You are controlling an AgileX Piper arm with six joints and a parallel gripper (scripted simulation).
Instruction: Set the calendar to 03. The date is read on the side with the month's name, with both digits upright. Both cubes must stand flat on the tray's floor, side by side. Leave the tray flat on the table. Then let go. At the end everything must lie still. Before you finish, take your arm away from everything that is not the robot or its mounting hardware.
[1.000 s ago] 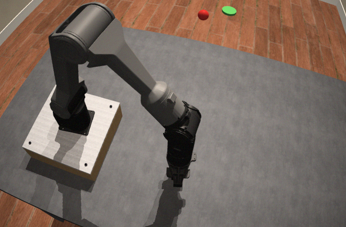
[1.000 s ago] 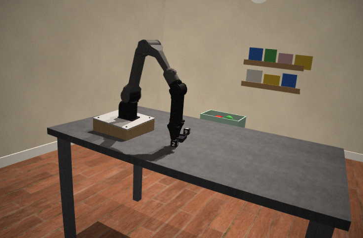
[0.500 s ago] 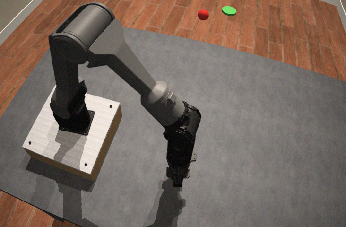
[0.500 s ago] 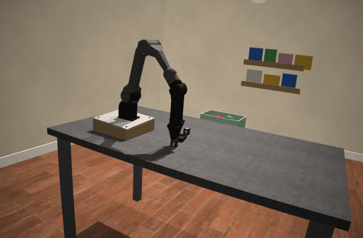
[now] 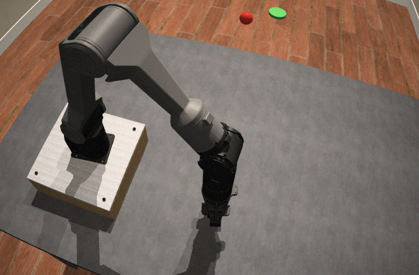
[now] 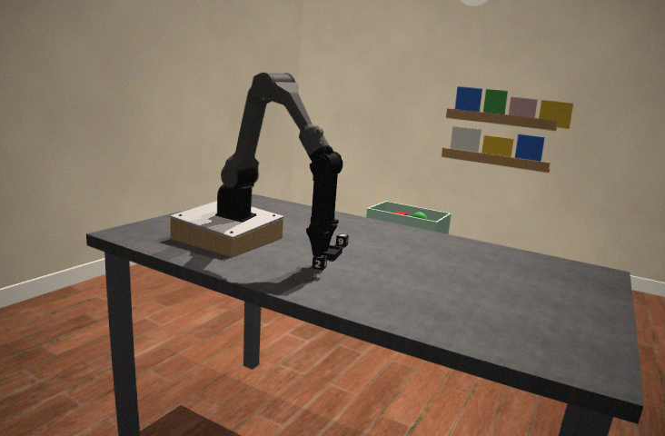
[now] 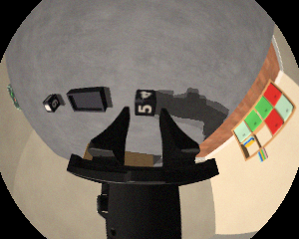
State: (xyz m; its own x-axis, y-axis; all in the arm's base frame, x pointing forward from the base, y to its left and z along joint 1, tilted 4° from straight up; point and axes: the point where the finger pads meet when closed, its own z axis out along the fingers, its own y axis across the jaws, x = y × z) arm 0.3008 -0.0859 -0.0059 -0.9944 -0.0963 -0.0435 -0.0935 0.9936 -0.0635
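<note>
Right now the black cube is 30 mm below my hand. From my hand the other things lie so: dark tray: 10 mm behind, 110 mm to the left, 30 mm below.
</note>
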